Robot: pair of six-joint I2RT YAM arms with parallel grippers.
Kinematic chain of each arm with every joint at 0, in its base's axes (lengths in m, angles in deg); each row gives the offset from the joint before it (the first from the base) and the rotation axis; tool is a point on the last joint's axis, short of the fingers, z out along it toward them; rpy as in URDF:
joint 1: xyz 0 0 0.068 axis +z
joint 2: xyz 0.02 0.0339 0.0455 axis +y
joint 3: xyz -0.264 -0.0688 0 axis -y
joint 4: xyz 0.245 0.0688 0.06 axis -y
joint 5: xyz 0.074 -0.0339 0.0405 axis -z
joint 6: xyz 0.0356 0 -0.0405 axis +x
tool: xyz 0 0 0 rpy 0 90 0
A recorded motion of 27 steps. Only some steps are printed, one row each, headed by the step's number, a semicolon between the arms.
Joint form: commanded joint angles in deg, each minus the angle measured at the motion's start. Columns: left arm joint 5, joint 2, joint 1, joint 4, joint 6, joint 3; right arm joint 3, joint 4, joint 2, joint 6, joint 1, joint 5.
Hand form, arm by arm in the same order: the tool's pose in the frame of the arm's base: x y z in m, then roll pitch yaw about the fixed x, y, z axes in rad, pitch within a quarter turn. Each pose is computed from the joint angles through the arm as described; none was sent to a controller.
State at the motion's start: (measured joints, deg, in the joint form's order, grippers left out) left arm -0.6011 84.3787 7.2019 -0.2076 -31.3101 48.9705; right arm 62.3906 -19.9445 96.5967 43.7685 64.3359 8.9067
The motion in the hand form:
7: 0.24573 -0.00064 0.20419 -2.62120 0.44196 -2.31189; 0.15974 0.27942 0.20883 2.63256 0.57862 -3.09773
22: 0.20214 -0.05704 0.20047 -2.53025 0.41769 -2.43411; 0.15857 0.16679 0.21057 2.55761 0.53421 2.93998
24: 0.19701 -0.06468 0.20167 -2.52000 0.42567 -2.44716; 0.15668 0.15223 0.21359 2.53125 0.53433 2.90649
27: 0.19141 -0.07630 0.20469 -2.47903 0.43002 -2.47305; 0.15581 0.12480 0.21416 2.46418 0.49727 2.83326
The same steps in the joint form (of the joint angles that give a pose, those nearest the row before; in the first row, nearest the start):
7: 4.40 -12.75 -6.80 -20.84 -10.30 -8.11; -8.27 6.33 -8.35 2.64 -3.11 0.01
22: 3.32 -23.11 -22.50 -20.23 -17.90 -15.79; -25.46 2.38 -31.17 3.74 -17.21 -4.54
24: 2.18 -24.22 -25.11 -20.14 -19.05 -16.25; -27.06 1.35 -34.93 3.27 -19.68 -5.94
27: 2.06 -25.44 -28.68 -18.91 -20.48 -16.71; -30.12 0.08 -40.91 3.00 -26.09 -11.39

